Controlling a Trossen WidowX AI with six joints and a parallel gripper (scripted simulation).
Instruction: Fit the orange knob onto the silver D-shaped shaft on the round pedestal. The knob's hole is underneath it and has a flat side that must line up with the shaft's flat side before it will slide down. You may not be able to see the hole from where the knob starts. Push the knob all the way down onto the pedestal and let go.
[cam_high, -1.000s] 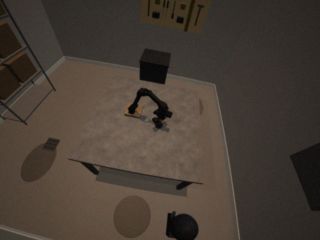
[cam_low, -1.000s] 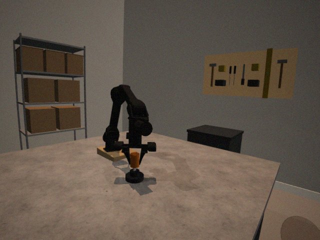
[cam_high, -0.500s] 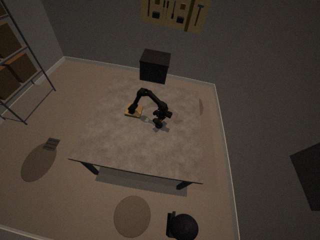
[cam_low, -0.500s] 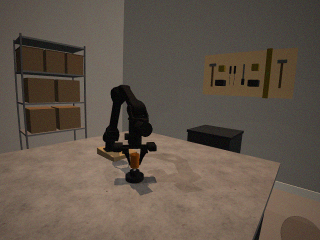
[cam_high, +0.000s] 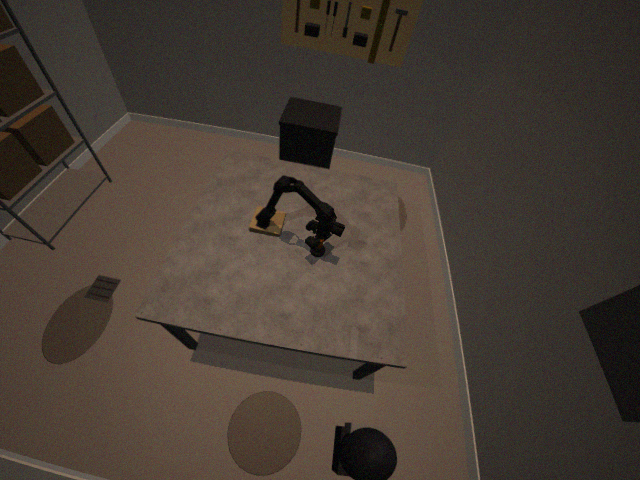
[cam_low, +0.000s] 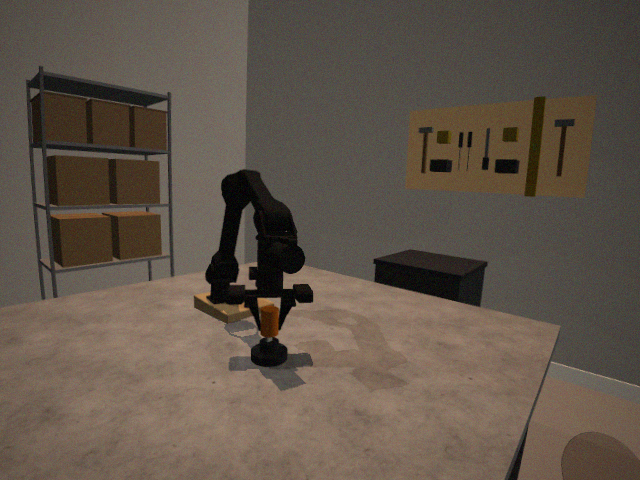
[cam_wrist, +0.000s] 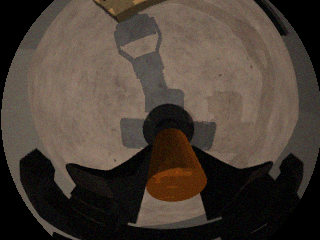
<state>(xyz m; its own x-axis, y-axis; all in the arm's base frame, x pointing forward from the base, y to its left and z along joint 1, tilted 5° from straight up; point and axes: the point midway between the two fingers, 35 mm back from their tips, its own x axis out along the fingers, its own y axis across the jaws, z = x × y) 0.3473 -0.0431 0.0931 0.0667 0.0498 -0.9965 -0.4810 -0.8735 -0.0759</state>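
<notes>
Right now the orange knob is 30 mm above my gripper tip. From my gripper tip the other things lie so: round black pedestal (40 mm below).
</notes>
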